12 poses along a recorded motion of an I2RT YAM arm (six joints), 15 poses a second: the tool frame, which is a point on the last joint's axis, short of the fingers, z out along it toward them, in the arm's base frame.
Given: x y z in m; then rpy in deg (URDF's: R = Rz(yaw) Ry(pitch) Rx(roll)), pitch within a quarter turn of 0, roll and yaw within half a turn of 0.
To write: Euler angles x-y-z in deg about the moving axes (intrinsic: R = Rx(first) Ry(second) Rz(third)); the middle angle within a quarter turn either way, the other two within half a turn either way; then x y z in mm. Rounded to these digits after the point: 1 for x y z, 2 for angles.
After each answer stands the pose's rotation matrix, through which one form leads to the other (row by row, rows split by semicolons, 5 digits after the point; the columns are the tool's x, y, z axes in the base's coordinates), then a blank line. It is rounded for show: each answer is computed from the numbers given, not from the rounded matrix.
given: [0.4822, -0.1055, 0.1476, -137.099, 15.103, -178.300]
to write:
[136.35, 12.18, -170.84, 482.2, -105.5, 147.6]
-0.96503 0.15556 0.21098; -0.02864 0.73747 -0.67477; -0.26056 -0.65722 -0.70723

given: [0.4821, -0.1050, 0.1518, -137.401, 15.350, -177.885]
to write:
[136.69, 12.69, -171.04, 482.1, -105.0, 151.8]
-0.96367 0.15189 0.21971; -0.03559 0.74222 -0.66921; -0.26471 -0.65272 -0.70985

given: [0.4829, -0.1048, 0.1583, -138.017, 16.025, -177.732]
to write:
[137.26, 13.39, -170.83, 482.9, -104.8, 158.3]
-0.96039 0.15510 0.23152; -0.03804 0.75007 -0.66027; -0.27606 -0.64292 -0.71446

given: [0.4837, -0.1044, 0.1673, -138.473, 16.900, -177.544]
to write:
[137.65, 14.23, -170.47, 483.7, -104.4, 167.3]
-0.95593 0.16047 0.24584; -0.04100 0.75621 -0.65304; -0.29070 -0.63434 -0.71631

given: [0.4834, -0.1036, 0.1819, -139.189, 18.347, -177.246]
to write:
[138.24, 15.63, -169.89, 483.4, -103.6, 181.9]
-0.94807 0.16912 0.26937; -0.04561 0.76588 -0.64136; -0.31477 -0.62034 -0.71840

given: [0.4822, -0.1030, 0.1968, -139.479, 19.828, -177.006]
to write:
[138.38, 16.94, -169.13, 482.2, -103.0, 196.8]
-0.93943 0.18038 0.29143; -0.04913 0.77064 -0.63537; -0.33920 -0.61121 -0.71510

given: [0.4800, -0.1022, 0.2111, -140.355, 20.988, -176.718]
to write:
[139.17, 18.17, -168.83, 480.0, -102.2, 211.1]
-0.93212 0.18407 0.31187; -0.05345 0.78183 -0.62119; -0.35817 -0.59570 -0.71893

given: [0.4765, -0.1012, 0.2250, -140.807, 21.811, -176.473]
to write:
[139.57, 19.04, -168.61, 476.5, -101.2, 225.0]
-0.92666 0.18667 0.32629; -0.05712 0.78800 -0.61302; -0.37155 -0.58670 -0.71954

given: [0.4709, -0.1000, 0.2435, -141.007, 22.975, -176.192]
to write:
[139.66, 20.15, -168.11, 470.9, -100.0, 243.5]
-0.91864 0.19345 0.34449; -0.06115 0.79182 -0.60769; -0.39033 -0.57931 -0.71557

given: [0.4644, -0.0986, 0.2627, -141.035, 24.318, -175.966]
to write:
[139.52, 21.32, -167.37, 464.4, -98.6, 262.7]
-0.90902 0.20362 0.36363; -0.06411 0.79382 -0.60476; -0.41180 -0.57305 -0.70854

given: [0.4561, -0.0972, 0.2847, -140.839, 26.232, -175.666]
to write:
[139.04, 22.92, -166.20, 456.1, -97.2, 284.7]
-0.89445 0.21973 0.38946; -0.06779 0.79425 -0.60380; -0.44201 -0.56646 -0.69552

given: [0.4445, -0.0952, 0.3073, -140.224, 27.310, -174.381]
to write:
[138.59, 24.43, -166.22, 444.5, -95.2, 307.3]
-0.88427 0.21688 0.41356; -0.08700 0.79360 -0.60219; -0.45880 -0.56848 -0.68289

